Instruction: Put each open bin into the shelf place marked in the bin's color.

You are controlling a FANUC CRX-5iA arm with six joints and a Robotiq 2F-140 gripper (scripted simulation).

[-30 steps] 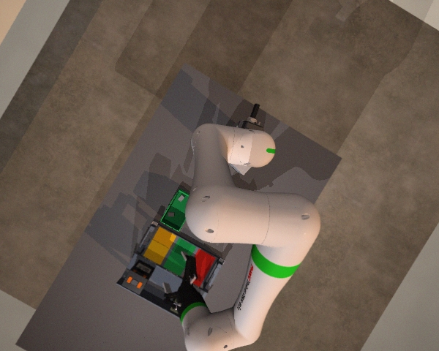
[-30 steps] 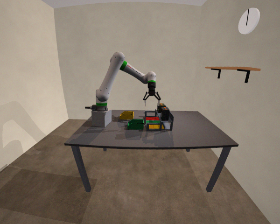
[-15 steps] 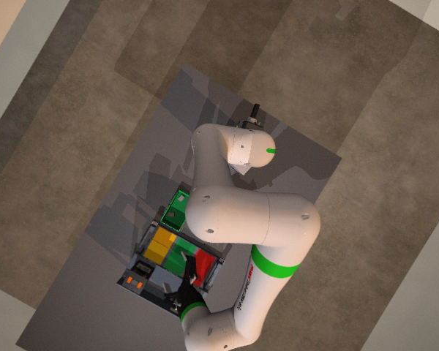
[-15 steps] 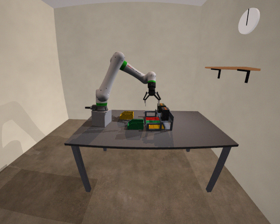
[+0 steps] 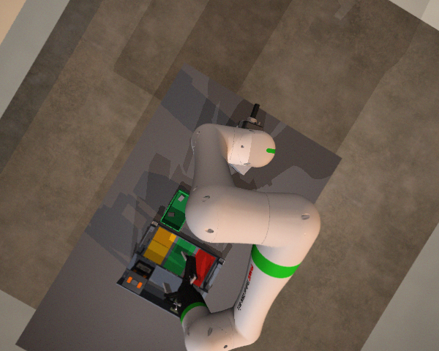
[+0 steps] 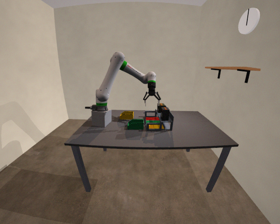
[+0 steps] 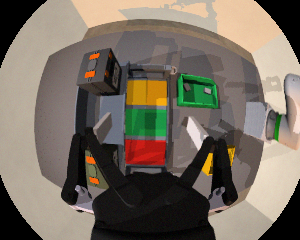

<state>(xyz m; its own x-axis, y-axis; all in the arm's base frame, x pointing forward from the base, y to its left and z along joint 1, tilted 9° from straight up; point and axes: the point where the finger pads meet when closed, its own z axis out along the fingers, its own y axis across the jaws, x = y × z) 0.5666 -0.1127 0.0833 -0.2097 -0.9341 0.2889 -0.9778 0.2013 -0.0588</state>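
The green bin lies 20 cm behind my hand, 18 cm below it and 8 cm to the right of it. Round my hand: yellow-marked place (21 cm below, 12 cm to the right, 1 cm ahead); then red mark (21 cm below, 10 cm to the left, 5 cm ahead); then yellow bin (27 cm behind, 19 cm to the left, 18 cm below).
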